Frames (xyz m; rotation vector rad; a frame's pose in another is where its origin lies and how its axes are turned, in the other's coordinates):
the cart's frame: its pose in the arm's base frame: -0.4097 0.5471 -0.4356 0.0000 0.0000 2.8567
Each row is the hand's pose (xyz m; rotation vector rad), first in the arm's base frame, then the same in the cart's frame.
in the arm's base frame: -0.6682 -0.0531 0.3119 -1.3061 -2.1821 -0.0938
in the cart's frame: 0.0794 0.6487 0.7475 -2.7554 1.1550 -0.9258
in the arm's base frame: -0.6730 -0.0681 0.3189 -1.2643 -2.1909 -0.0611
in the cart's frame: 0.0798 0.6644 0.7545 -2.7457 1.0997 -0.9343
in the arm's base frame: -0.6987 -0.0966 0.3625 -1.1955 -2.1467 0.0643
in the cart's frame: 0.0964 0.6990 0.7981 -2.6433 1.0121 -0.9866
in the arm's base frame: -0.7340 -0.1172 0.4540 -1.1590 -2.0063 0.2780
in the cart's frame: 0.1245 0.7287 0.8896 -2.4152 0.9686 -1.0648
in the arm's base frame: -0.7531 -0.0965 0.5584 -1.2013 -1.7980 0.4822
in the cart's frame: 0.1487 0.7142 0.9940 -2.1376 1.0236 -1.1250
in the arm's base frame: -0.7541 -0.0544 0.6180 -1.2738 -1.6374 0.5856
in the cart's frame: 0.1615 0.6740 1.0536 -1.9505 1.1134 -1.1510
